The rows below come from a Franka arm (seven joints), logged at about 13 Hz.
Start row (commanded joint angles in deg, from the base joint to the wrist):
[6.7, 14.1, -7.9, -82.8, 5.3, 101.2, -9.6]
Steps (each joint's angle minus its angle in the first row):
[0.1, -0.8, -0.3, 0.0, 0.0, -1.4, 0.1]
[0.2, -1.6, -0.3, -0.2, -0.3, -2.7, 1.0]
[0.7, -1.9, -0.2, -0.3, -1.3, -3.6, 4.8]
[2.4, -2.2, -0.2, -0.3, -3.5, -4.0, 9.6]
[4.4, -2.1, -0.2, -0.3, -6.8, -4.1, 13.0]
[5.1, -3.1, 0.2, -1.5, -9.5, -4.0, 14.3]
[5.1, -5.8, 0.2, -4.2, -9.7, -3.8, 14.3]
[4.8, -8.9, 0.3, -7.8, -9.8, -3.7, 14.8]
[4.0, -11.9, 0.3, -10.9, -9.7, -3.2, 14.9]
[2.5, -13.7, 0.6, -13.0, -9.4, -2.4, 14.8]
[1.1, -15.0, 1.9, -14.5, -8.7, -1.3, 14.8]
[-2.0, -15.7, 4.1, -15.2, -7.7, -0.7, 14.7]
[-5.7, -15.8, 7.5, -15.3, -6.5, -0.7, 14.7]
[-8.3, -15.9, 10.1, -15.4, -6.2, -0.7, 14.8]
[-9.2, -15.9, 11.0, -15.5, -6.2, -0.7, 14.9]
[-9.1, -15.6, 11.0, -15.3, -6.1, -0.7, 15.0]
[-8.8, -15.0, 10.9, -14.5, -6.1, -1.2, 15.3]
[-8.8, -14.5, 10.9, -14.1, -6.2, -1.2, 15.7]
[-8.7, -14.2, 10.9, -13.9, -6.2, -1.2, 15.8]
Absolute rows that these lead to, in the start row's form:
[6.8, 13.3, -8.2, -82.8, 5.3, 99.8, -9.5]
[6.9, 12.5, -8.2, -83.0, 5.0, 98.5, -8.6]
[7.4, 12.2, -8.1, -83.1, 4.0, 97.6, -4.8]
[9.1, 11.9, -8.1, -83.1, 1.8, 97.2, 0.0]
[11.1, 12.0, -8.1, -83.1, -1.5, 97.1, 3.4]
[11.8, 11.0, -7.7, -84.3, -4.2, 97.2, 4.7]
[11.8, 8.3, -7.7, -87.0, -4.4, 97.4, 4.7]
[11.5, 5.2, -7.6, -90.6, -4.5, 97.5, 5.2]
[10.7, 2.2, -7.6, -93.7, -4.4, 98.0, 5.3]
[9.2, 0.4, -7.3, -95.8, -4.1, 98.8, 5.2]
[7.8, -0.9, -6.0, -97.3, -3.4, 99.9, 5.2]
[4.7, -1.6, -3.8, -98.0, -2.4, 100.5, 5.1]
[1.0, -1.7, -0.4, -98.1, -1.2, 100.5, 5.1]
[-1.6, -1.8, 2.2, -98.2, -0.9, 100.5, 5.2]
[-2.5, -1.8, 3.1, -98.3, -0.9, 100.5, 5.3]
[-2.4, -1.5, 3.1, -98.1, -0.8, 100.5, 5.4]
[-2.1, -0.9, 3.0, -97.3, -0.8, 100.0, 5.7]
[-2.1, -0.4, 3.0, -96.9, -0.9, 100.0, 6.1]
[-2.0, -0.1, 3.0, -96.7, -0.9, 100.0, 6.2]

